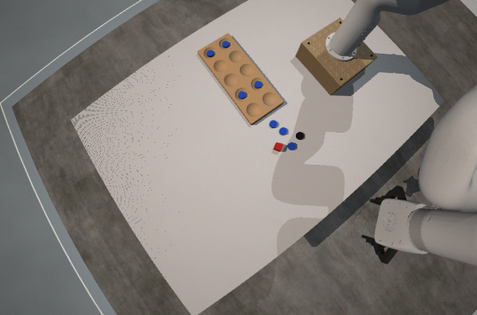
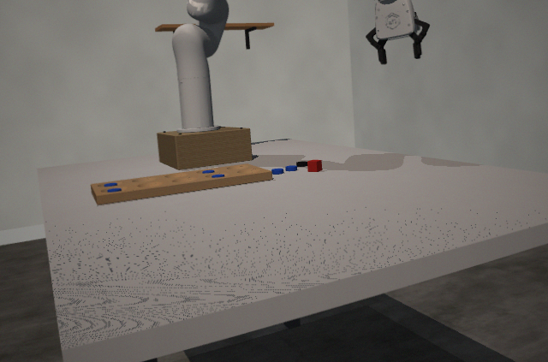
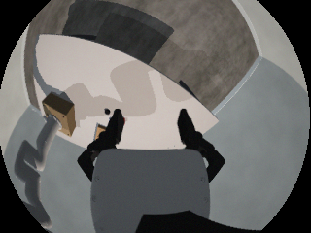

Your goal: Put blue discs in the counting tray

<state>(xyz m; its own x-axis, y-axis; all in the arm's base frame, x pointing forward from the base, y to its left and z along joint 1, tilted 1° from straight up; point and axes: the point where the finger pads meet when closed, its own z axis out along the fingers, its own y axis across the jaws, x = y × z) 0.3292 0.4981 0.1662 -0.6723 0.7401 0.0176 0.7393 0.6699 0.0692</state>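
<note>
My gripper is now 280 mm to the left of the black disc, 260 mm above it and 30 mm past it. Also, from my hand: wooden counting tray (600 mm to the right, 250 mm below, 60 mm ahead); then red cube (280 mm to the right, 250 mm below, 70 mm ahead).
</note>
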